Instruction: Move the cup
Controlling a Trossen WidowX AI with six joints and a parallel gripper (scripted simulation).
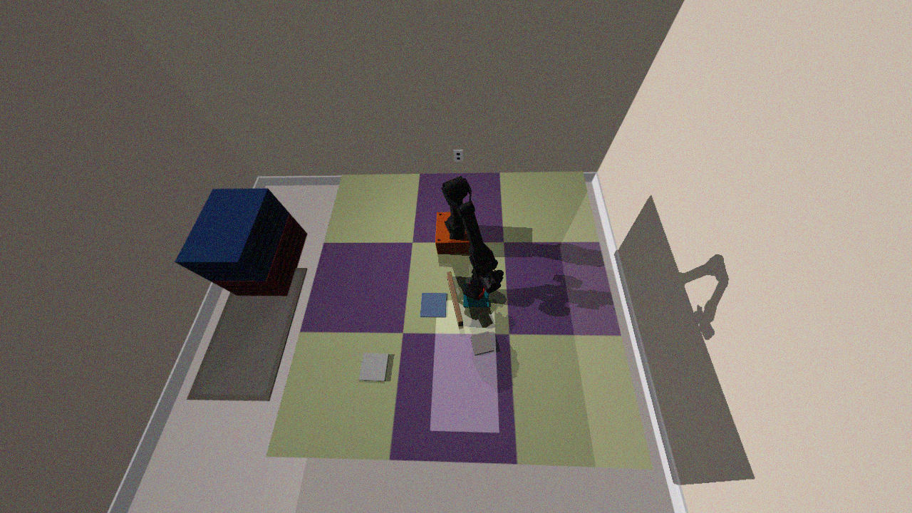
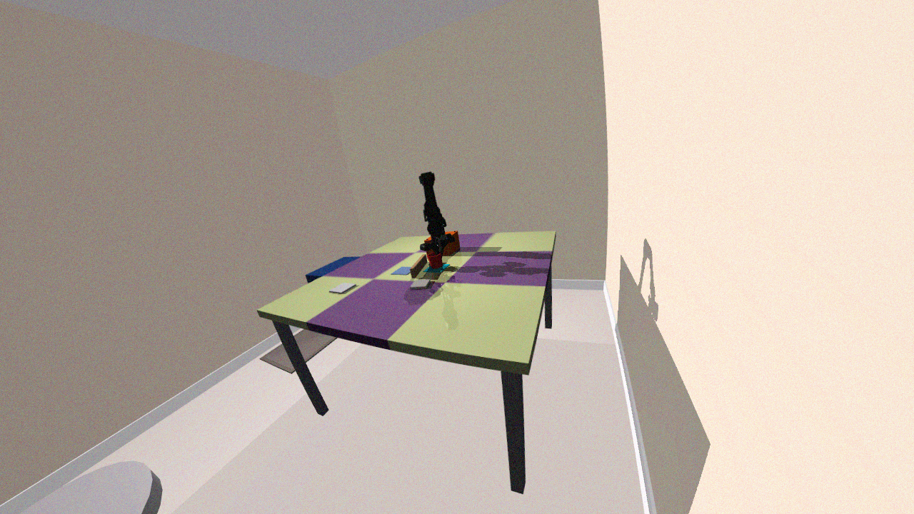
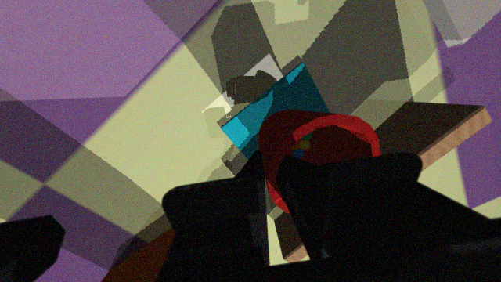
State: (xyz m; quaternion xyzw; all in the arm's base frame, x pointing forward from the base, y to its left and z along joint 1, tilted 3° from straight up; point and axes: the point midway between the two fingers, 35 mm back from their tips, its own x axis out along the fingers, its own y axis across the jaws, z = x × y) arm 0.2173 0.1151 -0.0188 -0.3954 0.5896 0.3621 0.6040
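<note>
Now: the red cup 30 mm ahead of my gripper tip and 20 mm to the right of it. Also, from my gripper tip: teal pad (50 mm below, 30 mm ahead, 20 mm to the right); then wooden barrier (100 mm to the right, 60 mm ahead, 30 mm below); then blue pad (190 mm to the right, 90 mm ahead, 50 mm below).
</note>
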